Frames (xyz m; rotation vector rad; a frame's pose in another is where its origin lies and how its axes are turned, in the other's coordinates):
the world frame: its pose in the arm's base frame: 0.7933 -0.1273 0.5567 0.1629 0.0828 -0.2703
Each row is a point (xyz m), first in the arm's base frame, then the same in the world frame.
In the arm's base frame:
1: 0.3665 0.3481 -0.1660
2: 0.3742 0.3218 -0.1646
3: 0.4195 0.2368 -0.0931
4: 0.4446 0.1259 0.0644
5: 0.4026 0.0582 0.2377
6: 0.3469 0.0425 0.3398
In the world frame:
1: -0.4584 0.2281 -0.8175
2: -0.4443 0.2054 -0.8112
3: -0.3862 0.1476 -0.7236
4: -0.3496 0.0725 -0.5482
5: -0.3903 0.0225 -0.3687
6: -0.4503 0.0076 -0.2689

